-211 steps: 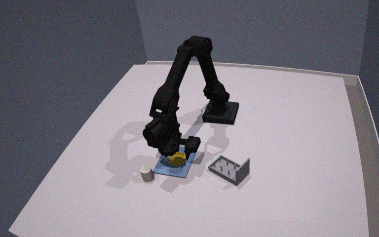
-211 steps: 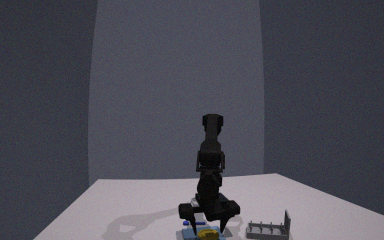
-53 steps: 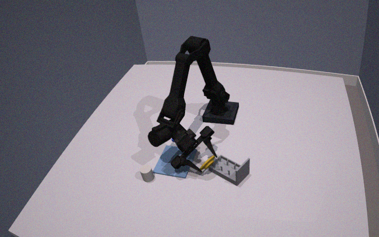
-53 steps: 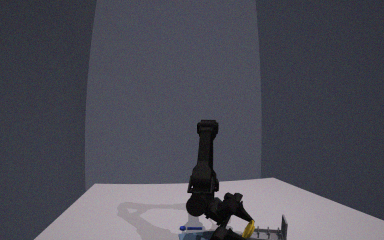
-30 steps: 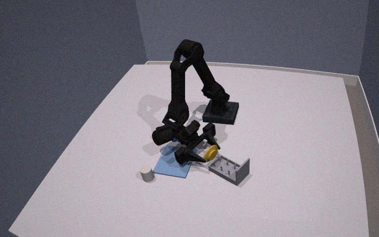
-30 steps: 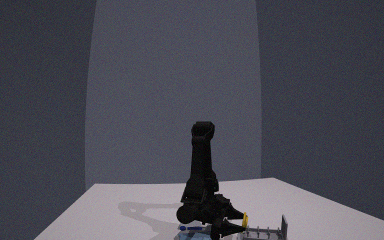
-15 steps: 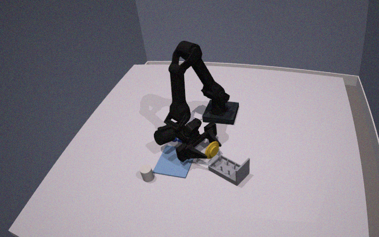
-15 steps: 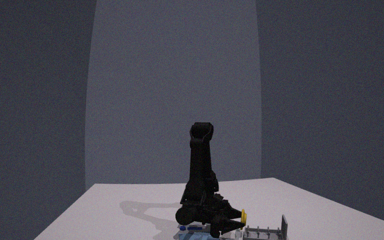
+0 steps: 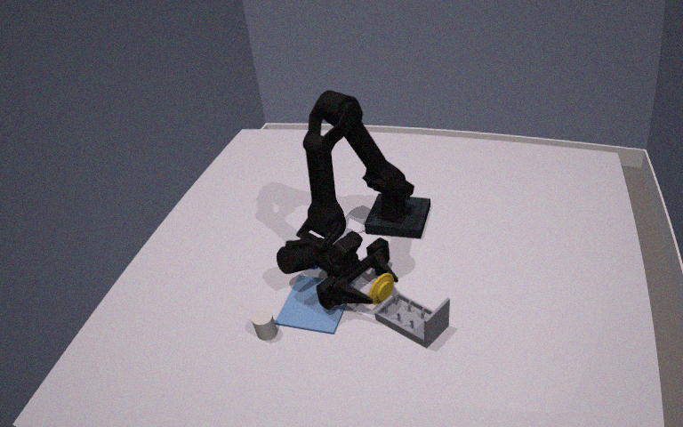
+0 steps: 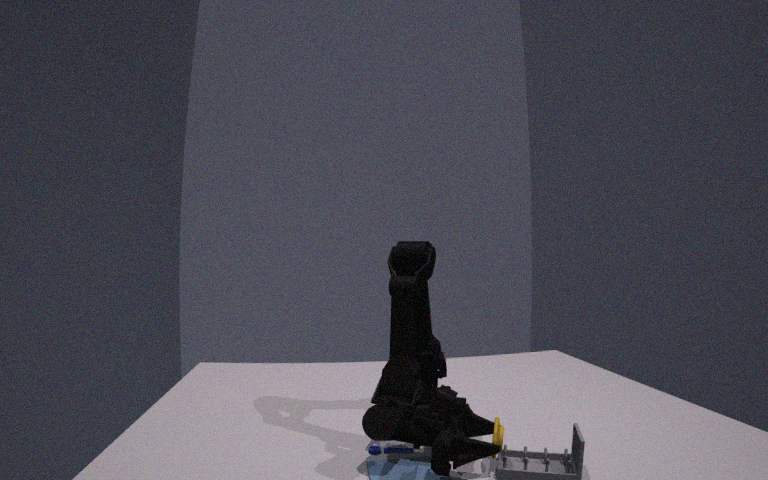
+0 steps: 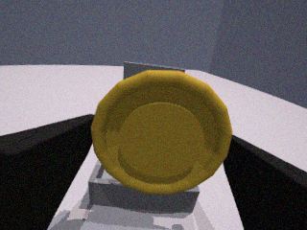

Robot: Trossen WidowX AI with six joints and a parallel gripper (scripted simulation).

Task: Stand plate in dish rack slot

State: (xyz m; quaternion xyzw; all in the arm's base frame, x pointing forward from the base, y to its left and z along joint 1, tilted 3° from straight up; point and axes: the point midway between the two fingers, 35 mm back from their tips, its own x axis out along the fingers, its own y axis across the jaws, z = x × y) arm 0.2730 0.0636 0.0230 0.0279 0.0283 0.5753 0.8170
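The grey dish rack lies 60 mm to the left of my gripper tip, 40 mm below it and 10 mm ahead of it. Round my gripper tip: yellow plate (10 mm to the right); light blue mat (150 mm to the right, 60 mm below, 30 mm ahead); blue spoon (190 mm to the right, 80 mm behind, 60 mm below).
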